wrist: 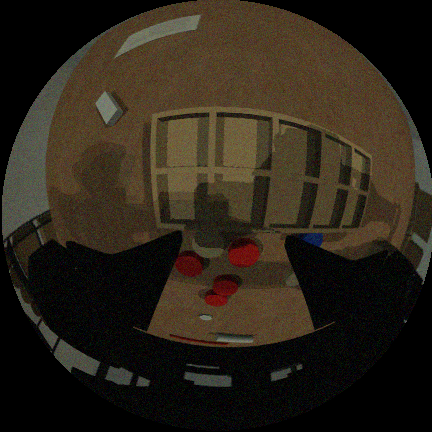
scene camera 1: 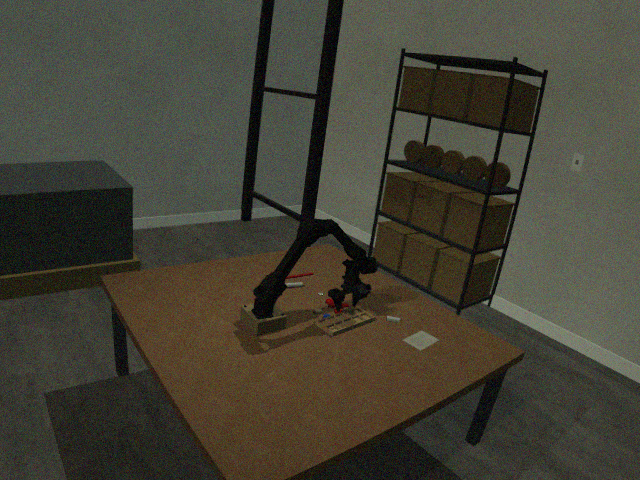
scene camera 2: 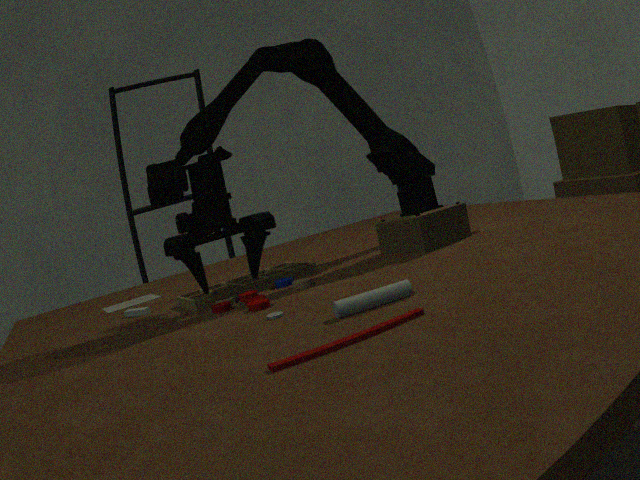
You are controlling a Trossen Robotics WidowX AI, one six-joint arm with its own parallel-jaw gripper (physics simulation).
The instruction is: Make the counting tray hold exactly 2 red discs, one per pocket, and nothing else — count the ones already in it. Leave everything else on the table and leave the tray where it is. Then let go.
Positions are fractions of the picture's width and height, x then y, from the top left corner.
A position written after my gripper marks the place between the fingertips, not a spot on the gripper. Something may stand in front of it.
My gripper (scene camera 2: 0.36,0.60) is open and holds nothing. Also in view: a wooden counting tray (scene camera 2: 0.31,0.63).
The wooden counting tray shows as well in the wrist view (wrist: 0.51,0.39). My gripper shows as well in the wrist view (wrist: 0.54,0.55) and in scene camera 1 (scene camera 1: 0.54,0.64).
